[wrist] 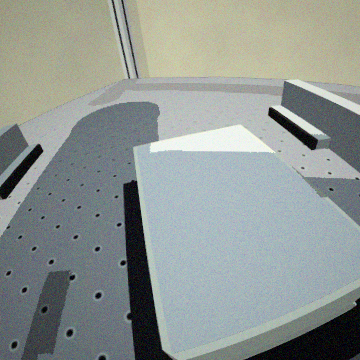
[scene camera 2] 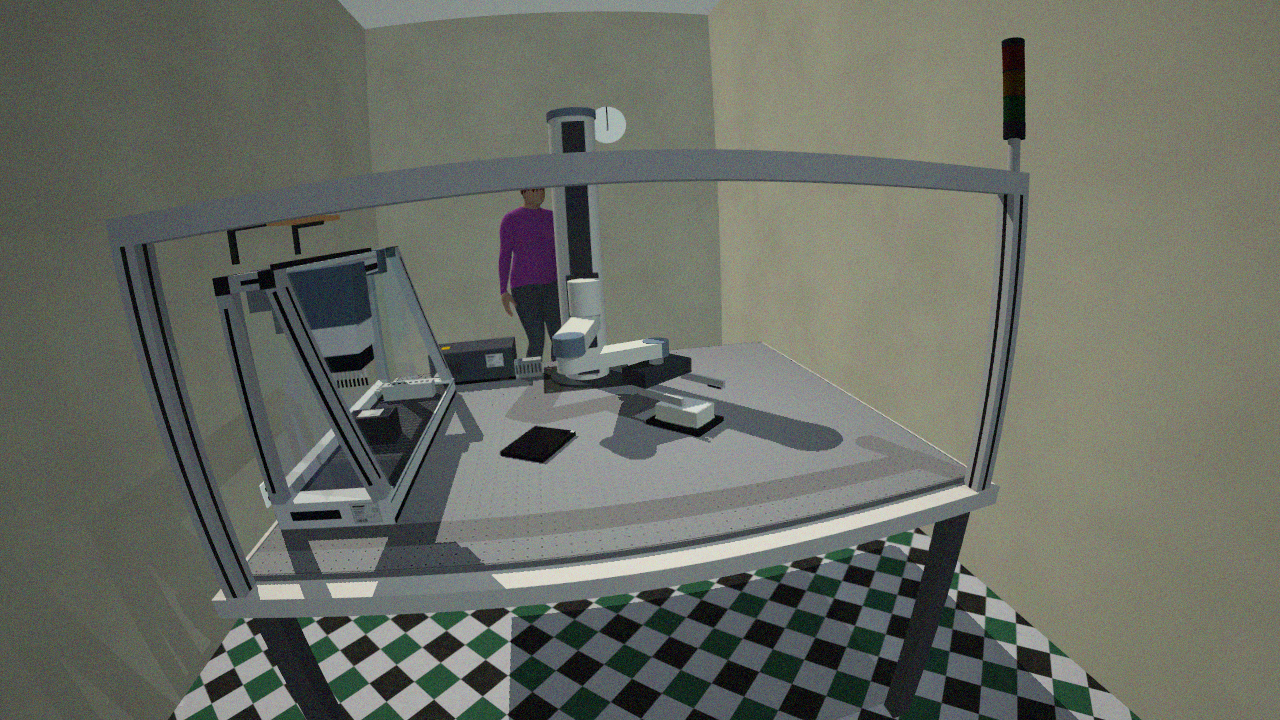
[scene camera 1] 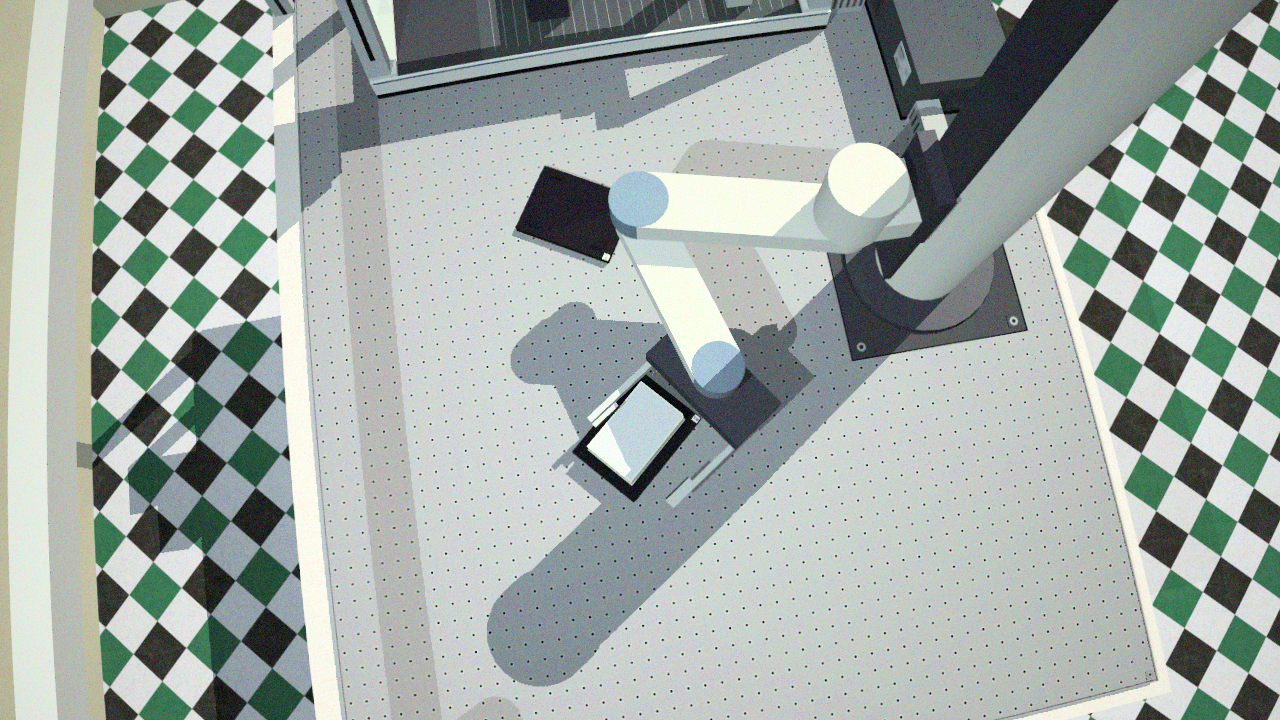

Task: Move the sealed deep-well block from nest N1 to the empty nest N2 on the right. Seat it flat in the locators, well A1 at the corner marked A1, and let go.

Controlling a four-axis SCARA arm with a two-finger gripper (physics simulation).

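Frame: origin at the arm's base, x ahead, y left, z up, level; metres.
Seen in the pictures: gripper, between the fingertips: (wrist: pixel 150 113) (scene camera 2: pixel 704 393) (scene camera 1: pixel 630 463); arm's base, origin of its link: (scene camera 2: pixel 588 378) (scene camera 1: pixel 916 260).
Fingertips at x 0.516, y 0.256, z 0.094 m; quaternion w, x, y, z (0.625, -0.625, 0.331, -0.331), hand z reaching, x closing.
Observation:
Pixels of each thing's middle, then the offset from my fingertips to it. "spot": a spot on its surface instead. Level surfaces: height alone.
- sealed deep-well block, middle of its body: (wrist: pixel 221 213) (scene camera 1: pixel 636 433) (scene camera 2: pixel 684 410) 0.016 m back, 0.048 m right, 0.048 m down
- black nest N1, a spot on its surface: (wrist: pixel 133 250) spot: 0.048 m back, 0.002 m right, 0.069 m down
- Empty black nest N2, middle of its body: (scene camera 1: pixel 575 213) (scene camera 2: pixel 538 442) 0.022 m ahead, 0.421 m right, 0.073 m down
- perforated table, height of its surface: 0.080 m down
- dark box, a spot on its surface: (scene camera 1: pixel 948 44) spot: 0.619 m back, 0.572 m right, 0.034 m up
The sealed deep-well block (scene camera 1: pixel 635 431) (scene camera 2: pixel 684 413) (wrist: pixel 240 225), pale with a light blue-grey top, sits in black nest N1 (scene camera 1: pixel 633 492) (scene camera 2: pixel 716 423) (wrist: pixel 133 250). My gripper (scene camera 1: pixel 633 460) (scene camera 2: pixel 704 394) (wrist: pixel 150 113) is open and empty, above the block, with one finger out on each long side. In scene camera 1 the block lies nearer the left finger; the gap to the other finger is wider. Empty black nest N2 (scene camera 1: pixel 565 214) (scene camera 2: pixel 537 443) lies apart, partly under the arm's elbow in scene camera 1. A small white mark shows at one corner of each nest. Well A1 cannot be made out.
A framed glass enclosure (scene camera 1: pixel 608 51) (scene camera 2: pixel 335 495) stands on the perforated table (scene camera 1: pixel 895 537) (scene camera 2: pixel 572 501). A dark box (scene camera 1: pixel 948 44) (scene camera 2: pixel 483 358) stands near the arm's column (scene camera 1: pixel 1074 152) (scene camera 2: pixel 575 223). A person (scene camera 2: pixel 528 246) stands behind the table.

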